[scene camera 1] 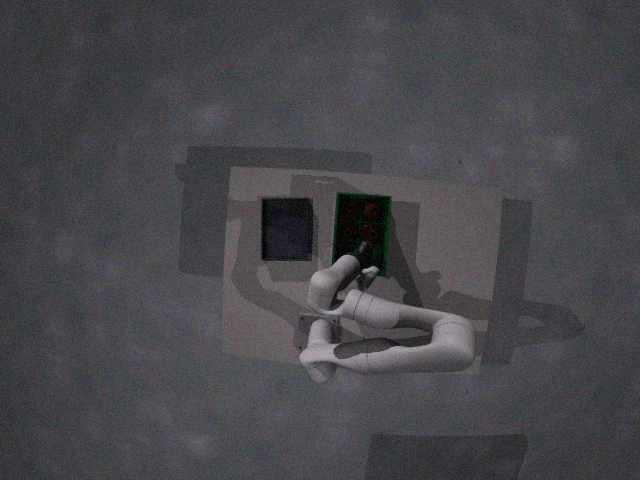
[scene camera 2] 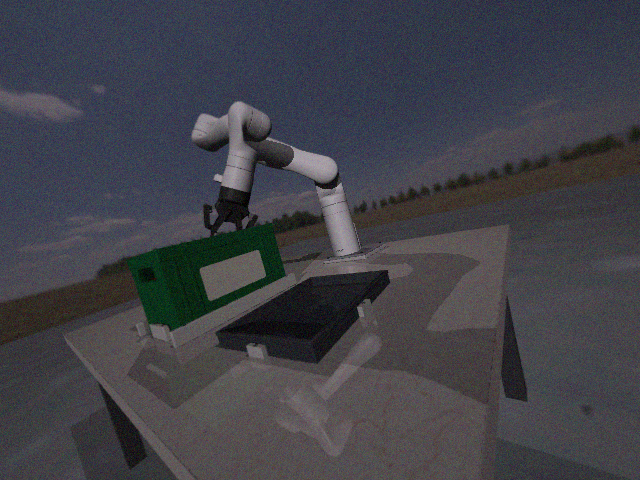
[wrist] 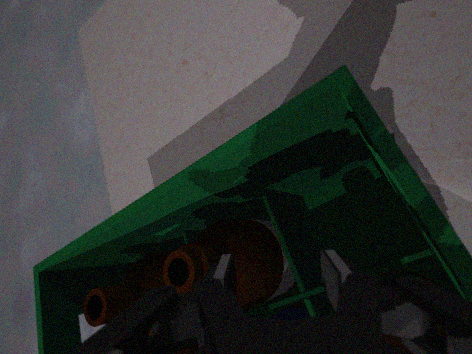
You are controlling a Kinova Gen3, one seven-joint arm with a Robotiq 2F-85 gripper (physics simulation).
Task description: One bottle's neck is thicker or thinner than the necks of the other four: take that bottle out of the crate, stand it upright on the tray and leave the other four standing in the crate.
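Where they show: gripper, between the fingertips: (scene camera 1: 365, 250) (wrist: 277, 268); arm's base, origin of its link: (scene camera 1: 321, 329) (scene camera 2: 347, 252).
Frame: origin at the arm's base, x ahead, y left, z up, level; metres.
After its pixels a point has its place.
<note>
The green crate (scene camera 1: 389, 217) {x 0.485, y -0.177, z 0.161 m} (scene camera 2: 178, 304) {x 0.537, y 0.009, z 0.053 m} (wrist: 200, 174) {x 0.380, y -0.179, z 0.156 m} stands on the table with several orange-brown bottles in its cells. In scene camera 1, one bottle (scene camera 1: 371, 210) {x 0.501, y -0.115, z 0.147 m} and another bottle (scene camera 1: 352, 208) {x 0.499, y -0.049, z 0.147 m} are at the far end. In the wrist view, the round mouths of a bottle (wrist: 178, 271) {x 0.420, y -0.131, z 0.148 m} and a farther bottle (wrist: 95, 307) {x 0.502, y -0.128, z 0.148 m} show at left. A wider brown bottle (wrist: 257, 265) {x 0.390, y -0.122, z 0.098 m} with a pale edge shows below and between the fingertips; its neck and tilt are unclear. My gripper (scene camera 2: 226, 230) (wrist: 277, 268) {x 0.363, y -0.115, z 0.129 m} is open and empty, at the crate's rim. The dark tray (scene camera 1: 286, 229) {x 0.395, y 0.197, z -0.010 m} (scene camera 2: 310, 304) {x 0.380, y 0.179, z -0.010 m} is empty.
The tray lies beside the crate, with a gap between them. Pale clips (scene camera 2: 256, 351) {x 0.527, y 0.223, z -0.006 m} hold its edge. A low pale strip (scene camera 2: 232, 312) {x 0.450, y 0.015, z -0.004 m} runs along the crate's foot. Green dividers (wrist: 287, 250) {x 0.372, y -0.126, z 0.079 m} split the crate. The arm's base (scene camera 2: 343, 242) {x 0.038, y 0.025, z 0.044 m} stands behind the tray. Shadows darken the crate's inside.
</note>
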